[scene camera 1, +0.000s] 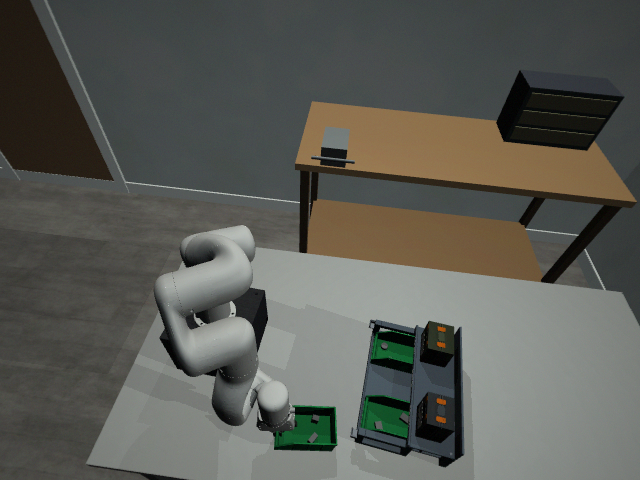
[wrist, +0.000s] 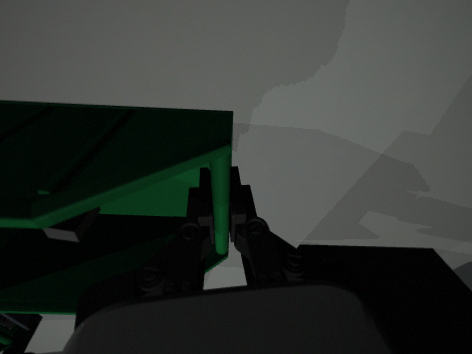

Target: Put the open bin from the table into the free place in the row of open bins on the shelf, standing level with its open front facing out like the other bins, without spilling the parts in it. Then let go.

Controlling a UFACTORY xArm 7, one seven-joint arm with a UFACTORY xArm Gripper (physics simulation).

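Places are measured from the arm's base along level axes (x ahead, y left, z up), in centimetres.
Pixels of known places: gripper, fingertip midpoint: (scene camera 1: 277, 430) (wrist: 219, 182); arm's base, origin of the base link: (scene camera 1: 215, 314).
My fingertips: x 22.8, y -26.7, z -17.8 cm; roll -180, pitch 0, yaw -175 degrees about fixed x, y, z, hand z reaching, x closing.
Ahead of a thing's pixels: the offset from my fingertips to its top centre. "*": to the spot under its first point. Level surfaces: height alone.
The open green bin {* dx +13.8, dy +2.9, dz -2.1 cm} (scene camera 1: 324, 426) (wrist: 150, 195) is at the near edge of the table, left of the shelf {* dx +26.3, dy +16.9, dz -0.5 cm} (scene camera 1: 365, 382). Grey parts (scene camera 1: 312, 438) (wrist: 65, 234) lie in it. My gripper (wrist: 219, 182) is shut on the upright green bar at the bin's front end. In the scene view the fingers are mostly hidden under the wrist. The bin looks nearly level; I cannot tell whether its base touches the table. On the shelf, a far green bin {* dx +37.3, dy +30.5, dz -1.8 cm} (scene camera 1: 395, 348) and a near green bin {* dx +33.2, dy +7.7, dz -1.8 cm} (scene camera 1: 387, 415) stand with open fronts to the left; the free place lies between them.
Two dark boxes {dx +47.3, dy +26.2, dz +17.2 cm} (scene camera 1: 439, 343) {* dx +41.3, dy +1.6, dz +19.6 cm} (scene camera 1: 435, 417) with orange marks stand on the shelf's rear part, behind the bin row. The shelf has raised side rails. The robot's dark base (scene camera 1: 255, 310) is at the left of the grey table {dz -2.7 cm} (scene camera 1: 542, 372). A wooden workbench (scene camera 1: 413, 149) stands behind.
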